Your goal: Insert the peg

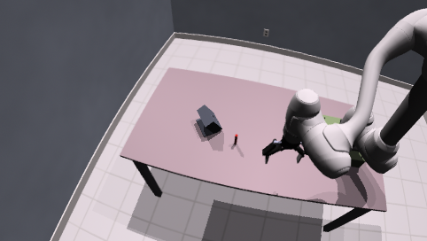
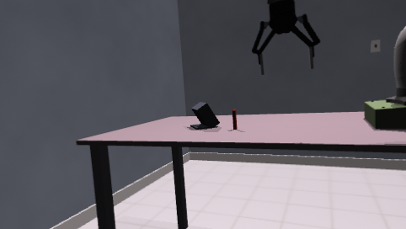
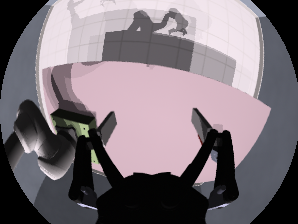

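Now: hand 21 cm to the left of the red peg, 20 cm short of it and 18 cm above it.
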